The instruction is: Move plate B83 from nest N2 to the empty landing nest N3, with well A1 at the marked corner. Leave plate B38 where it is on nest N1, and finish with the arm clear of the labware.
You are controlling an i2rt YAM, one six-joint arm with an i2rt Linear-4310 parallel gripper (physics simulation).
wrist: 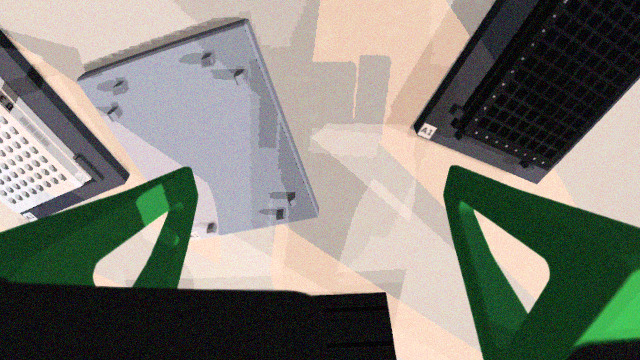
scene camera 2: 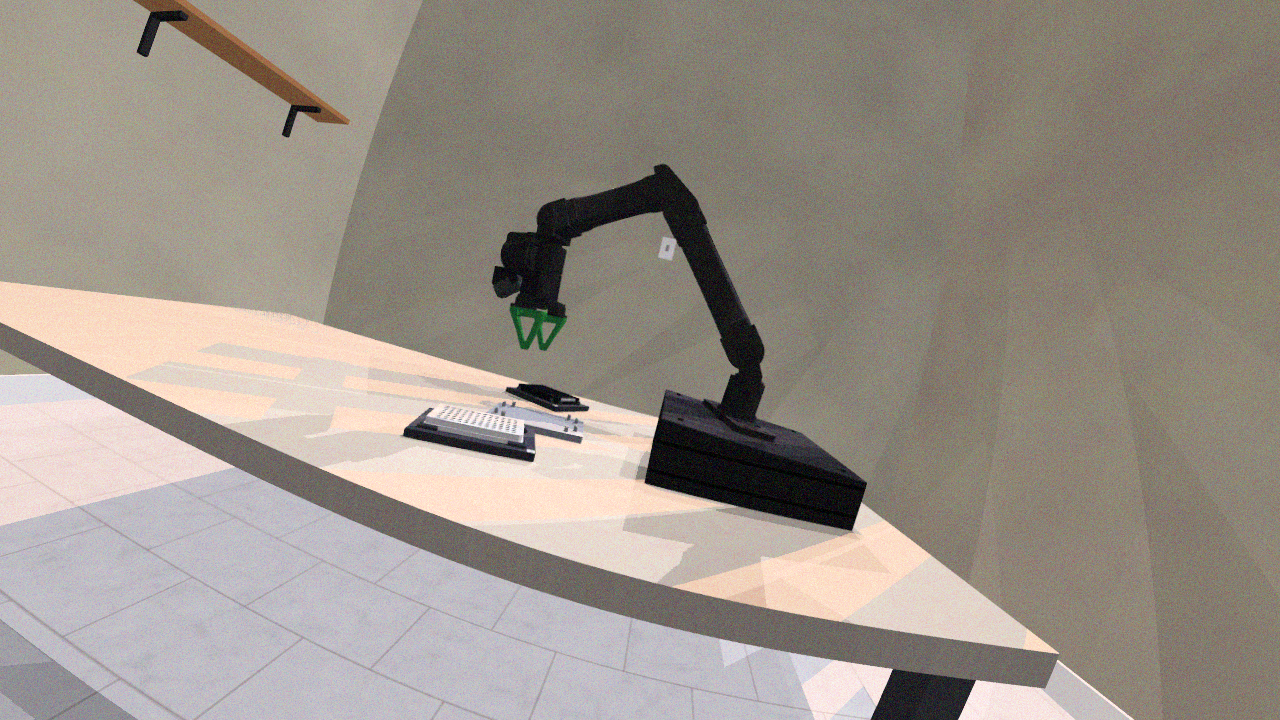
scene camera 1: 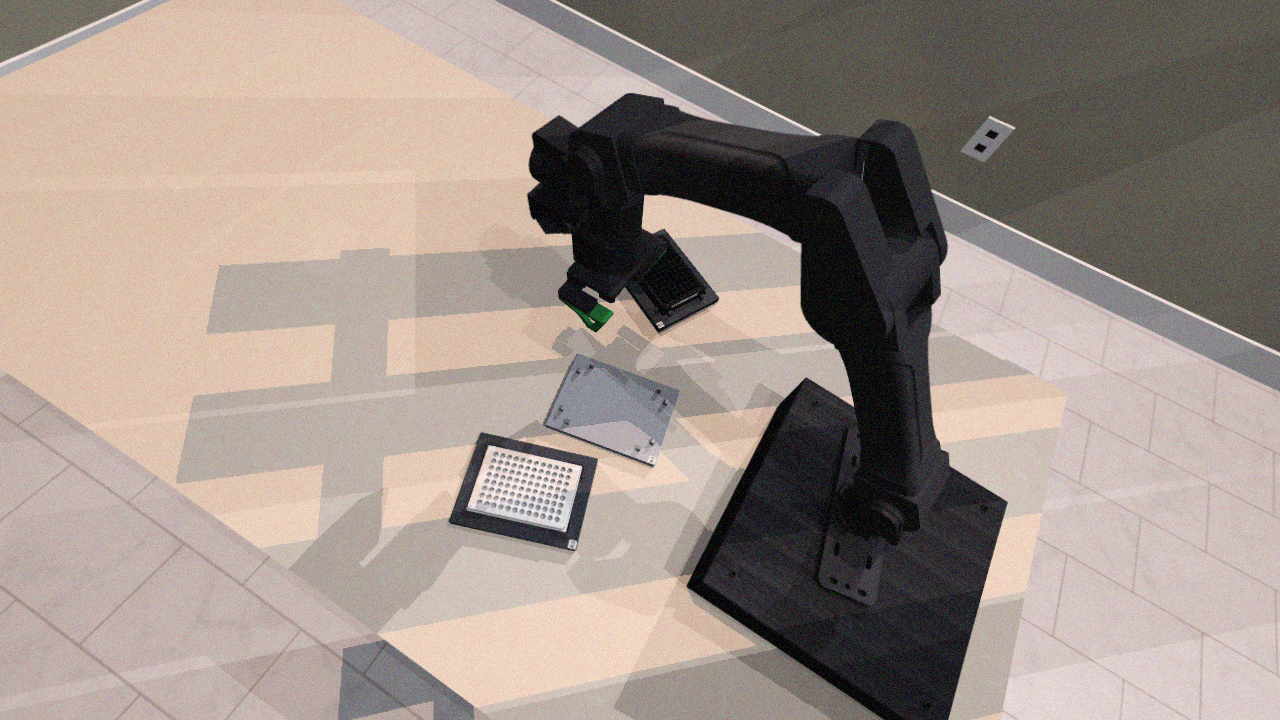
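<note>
Black plate B83 [scene camera 1: 669, 282] [scene camera 2: 547, 394] [wrist: 565, 90] sits on dark nest N2 [scene camera 1: 648, 313] [wrist: 492, 45], whose white A1 tag [wrist: 426, 131] shows. White plate B38 [scene camera 1: 523, 488] [scene camera 2: 474, 420] [wrist: 25, 165] sits on dark nest N1 [scene camera 1: 580, 501] [wrist: 107, 172]. Blue-grey nest N3 [scene camera 1: 613, 411] [scene camera 2: 541, 419] [wrist: 200, 135] lies empty between them, with small posts; its corner tag [scene camera 1: 651, 459] is partly hidden by a finger in the wrist view. My gripper [scene camera 1: 590, 317] [scene camera 2: 535, 347] [wrist: 320, 180] is open and empty, well above the table, its green fingers apart, beside N2 and over the N3 side.
The arm's black base block [scene camera 1: 760, 573] [scene camera 2: 751, 483] stands on the table, to the right of the nests in both scene views. The table's edge [scene camera 2: 501, 546] runs along the near side in scene camera 2. A wooden shelf [scene camera 2: 250, 67] is on the wall, far from the arm.
</note>
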